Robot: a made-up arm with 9 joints. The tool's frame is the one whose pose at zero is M. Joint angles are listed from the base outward.
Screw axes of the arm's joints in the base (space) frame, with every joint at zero. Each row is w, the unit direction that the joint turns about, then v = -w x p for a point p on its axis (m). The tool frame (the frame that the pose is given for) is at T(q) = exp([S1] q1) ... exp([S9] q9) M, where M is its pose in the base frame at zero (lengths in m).
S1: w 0 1 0 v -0.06 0 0
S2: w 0 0 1 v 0.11 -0.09 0
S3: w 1 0 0 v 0 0.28 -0.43
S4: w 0 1 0 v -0.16 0 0.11
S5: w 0 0 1 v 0.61 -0.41 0
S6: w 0 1 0 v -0.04 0 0.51
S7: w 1 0 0 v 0 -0.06 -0.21
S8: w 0 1 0 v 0.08 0 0.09
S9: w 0 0 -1 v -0.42 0.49 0
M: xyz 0.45 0.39 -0.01 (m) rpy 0 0 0 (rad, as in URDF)
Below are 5 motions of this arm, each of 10 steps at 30 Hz.
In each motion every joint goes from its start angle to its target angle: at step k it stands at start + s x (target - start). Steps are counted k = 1, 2, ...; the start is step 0. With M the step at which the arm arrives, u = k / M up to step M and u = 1 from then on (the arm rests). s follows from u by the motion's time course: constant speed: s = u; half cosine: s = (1 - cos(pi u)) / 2; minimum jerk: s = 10 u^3 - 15 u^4 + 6 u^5.
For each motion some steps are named. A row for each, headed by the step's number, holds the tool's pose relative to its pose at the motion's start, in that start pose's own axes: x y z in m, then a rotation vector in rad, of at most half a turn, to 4 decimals.
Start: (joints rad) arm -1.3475 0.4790 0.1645 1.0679 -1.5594 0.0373 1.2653 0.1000 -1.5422
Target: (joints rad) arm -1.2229 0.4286 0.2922 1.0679 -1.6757 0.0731 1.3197 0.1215 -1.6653
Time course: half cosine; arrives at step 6
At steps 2, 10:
2: 0.0091 0.0123 0.0065 0.0207 0.0074 -0.0139
10: 0.0425 0.0466 0.0275 0.0747 0.0286 -0.0578

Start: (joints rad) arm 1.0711 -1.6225 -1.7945 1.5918 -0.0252 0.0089 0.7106 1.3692 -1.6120
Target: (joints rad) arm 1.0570 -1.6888 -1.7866 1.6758 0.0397 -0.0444 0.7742 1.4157 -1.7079
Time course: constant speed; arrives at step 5
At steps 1, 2, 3, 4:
1: 0.0003 0.0017 -0.0130 0.0348 -0.0030 0.0280
2: 0.0009 0.0039 -0.0261 0.0696 -0.0070 0.0564
3: 0.0016 0.0066 -0.0392 0.1043 -0.0121 0.0852
4: 0.0026 0.0098 -0.0524 0.1389 -0.0182 0.1143

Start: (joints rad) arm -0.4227 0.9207 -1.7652 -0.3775 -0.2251 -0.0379 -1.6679 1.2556 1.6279
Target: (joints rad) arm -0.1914 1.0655 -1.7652 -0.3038 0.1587 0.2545 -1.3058 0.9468 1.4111
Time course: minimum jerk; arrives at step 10
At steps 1, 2, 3, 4, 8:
1: -0.0018 -0.0010 0.0032 0.0063 0.0003 0.0073
2: -0.0119 -0.0072 0.0217 0.0427 0.0019 0.0494
3: -0.0318 -0.0226 0.0602 0.1201 0.0046 0.1382
4: -0.0569 -0.0503 0.1142 0.2332 0.0069 0.2663
8: -0.1021 -0.2017 0.2937 0.6842 -0.0068 0.7537

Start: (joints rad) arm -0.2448 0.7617 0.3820 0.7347 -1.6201 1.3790 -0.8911 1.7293 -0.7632
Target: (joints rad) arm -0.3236 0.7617 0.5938 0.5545 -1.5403 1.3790 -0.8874 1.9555 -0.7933
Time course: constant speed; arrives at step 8
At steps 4, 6, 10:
4: -0.0325 -0.0859 -0.0171 -0.0449 0.1084 -0.0840
6: -0.0537 -0.1281 -0.0209 -0.0641 0.1596 -0.1294
10: -0.0778 -0.1691 -0.0215 -0.0813 0.2085 -0.1769

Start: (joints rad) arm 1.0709 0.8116 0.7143 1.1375 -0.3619 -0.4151 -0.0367 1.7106 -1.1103
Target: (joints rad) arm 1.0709 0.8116 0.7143 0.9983 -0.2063 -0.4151 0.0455 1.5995 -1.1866
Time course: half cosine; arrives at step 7
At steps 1, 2, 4, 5, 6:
1: 0.0030 0.0016 0.0092 -0.0140 0.0010 0.0123
2: 0.0111 0.0067 0.0347 -0.0533 0.0039 0.0466
4: 0.0343 0.0282 0.1109 -0.1725 0.0154 0.1506
5: 0.0443 0.0414 0.1460 -0.2286 0.0223 0.1995
6: 0.0509 0.0515 0.1698 -0.2674 0.0276 0.2331

